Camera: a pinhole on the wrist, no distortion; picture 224 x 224 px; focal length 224.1 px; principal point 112.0 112.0 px. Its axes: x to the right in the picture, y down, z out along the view. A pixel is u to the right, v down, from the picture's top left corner.
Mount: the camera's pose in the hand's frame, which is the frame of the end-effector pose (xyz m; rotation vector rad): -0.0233 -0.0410 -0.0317 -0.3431 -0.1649 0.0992
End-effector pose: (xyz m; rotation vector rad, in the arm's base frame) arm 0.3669 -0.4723 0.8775 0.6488 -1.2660 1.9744
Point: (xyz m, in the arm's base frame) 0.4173 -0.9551 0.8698
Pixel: 85 104
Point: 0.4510 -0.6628 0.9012
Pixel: 79 56
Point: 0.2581 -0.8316 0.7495
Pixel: 102 215
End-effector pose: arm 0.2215 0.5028 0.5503 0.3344 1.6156 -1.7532
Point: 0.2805 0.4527 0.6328
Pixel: 44 73
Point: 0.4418 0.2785 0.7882
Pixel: 14 43
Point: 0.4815 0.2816 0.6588
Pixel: 57 117
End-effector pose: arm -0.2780 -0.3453 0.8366 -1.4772 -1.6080 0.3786
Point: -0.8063 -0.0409 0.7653
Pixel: outside the picture
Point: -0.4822 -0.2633 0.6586
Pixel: 153 75
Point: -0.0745 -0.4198 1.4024
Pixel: behind the camera
